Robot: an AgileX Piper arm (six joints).
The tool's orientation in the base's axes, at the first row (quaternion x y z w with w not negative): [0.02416, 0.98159, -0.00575, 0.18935]
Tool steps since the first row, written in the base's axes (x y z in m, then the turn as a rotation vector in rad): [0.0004, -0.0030, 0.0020, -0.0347, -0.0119, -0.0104]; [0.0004, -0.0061, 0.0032, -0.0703, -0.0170, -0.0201]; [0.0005, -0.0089, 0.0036, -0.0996, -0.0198, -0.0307]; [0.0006, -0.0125, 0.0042, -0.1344, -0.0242, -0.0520]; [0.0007, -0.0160, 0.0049, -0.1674, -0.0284, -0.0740]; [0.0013, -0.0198, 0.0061, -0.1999, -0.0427, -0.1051]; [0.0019, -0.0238, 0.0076, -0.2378, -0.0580, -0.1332]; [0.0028, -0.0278, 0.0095, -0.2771, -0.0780, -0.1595]
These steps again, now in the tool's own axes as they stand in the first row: [-0.0013, -0.0030, -0.0016, 0.0355, -0.0136, -0.0030]; [-0.0018, -0.0061, -0.0027, 0.0719, -0.0204, -0.0071]; [-0.0022, -0.0089, -0.0030, 0.1029, -0.0247, -0.0081]; [-0.0027, -0.0125, -0.0034, 0.1429, -0.0307, -0.0012]; [-0.0032, -0.0160, -0.0040, 0.1814, -0.0365, 0.0071]; [-0.0044, -0.0197, -0.0048, 0.2225, -0.0523, 0.0242]; [-0.0057, -0.0237, -0.0059, 0.2674, -0.0694, 0.0365]; [-0.0074, -0.0276, -0.0072, 0.3127, -0.0913, 0.0467]
